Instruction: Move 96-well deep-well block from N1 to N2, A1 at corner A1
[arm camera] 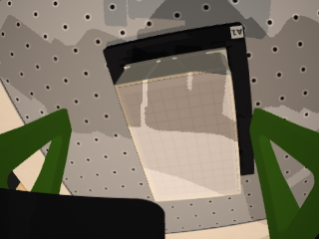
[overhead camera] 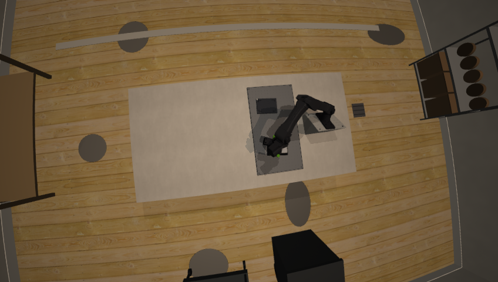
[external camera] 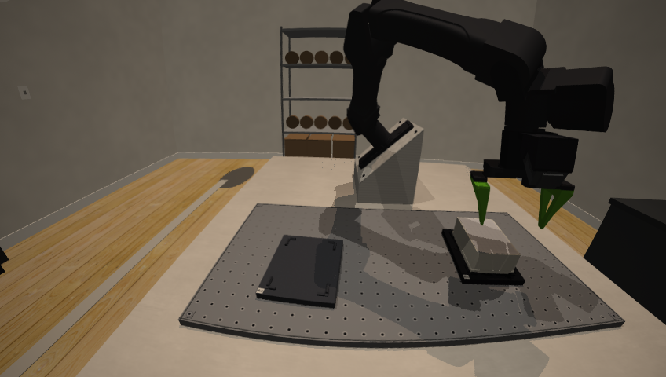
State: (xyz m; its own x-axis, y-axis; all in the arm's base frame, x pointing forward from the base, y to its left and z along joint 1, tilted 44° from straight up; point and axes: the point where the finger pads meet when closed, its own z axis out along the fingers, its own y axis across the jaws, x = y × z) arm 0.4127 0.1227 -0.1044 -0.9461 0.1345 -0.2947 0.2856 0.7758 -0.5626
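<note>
Right now my hand is 9 cm above the pale grey 96-well deep-well block, 6 cm past it and 1 cm to the right of it. The rest, counted from my hand: black plate nest N2: 33 cm to the right, 11 cm below, 1 cm behind; A1 label: 11 cm below, 5 cm to the right, 1 cm ahead; black plate nest N1: 11 cm below, 6 cm behind, 1 cm to the left.
</note>
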